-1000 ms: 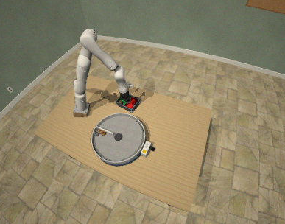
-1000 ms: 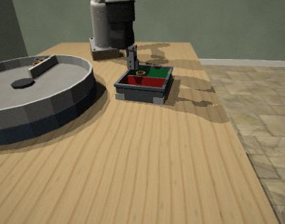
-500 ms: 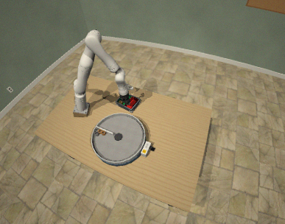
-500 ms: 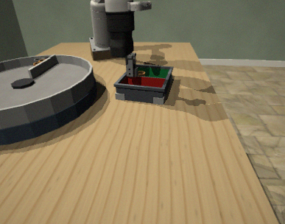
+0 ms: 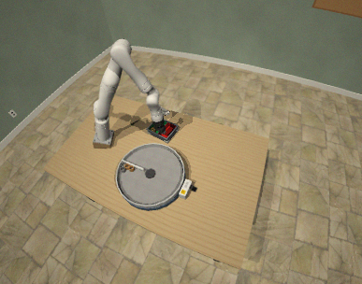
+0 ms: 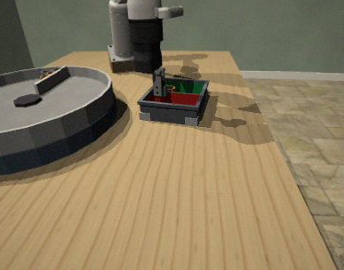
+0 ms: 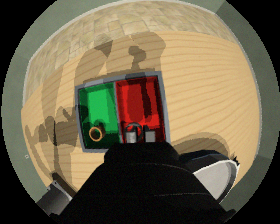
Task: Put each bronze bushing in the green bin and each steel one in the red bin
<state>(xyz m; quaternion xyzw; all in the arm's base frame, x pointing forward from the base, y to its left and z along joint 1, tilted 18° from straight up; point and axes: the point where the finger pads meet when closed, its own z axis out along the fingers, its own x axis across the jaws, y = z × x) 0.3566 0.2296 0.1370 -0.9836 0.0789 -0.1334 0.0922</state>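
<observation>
The bin is 40 mm to the left of my hand, 40 mm below it and 40 mm behind it. The rest, counted from my hand: grey turntable: 310 mm to the right, 110 mm ahead, 20 mm below.
</observation>
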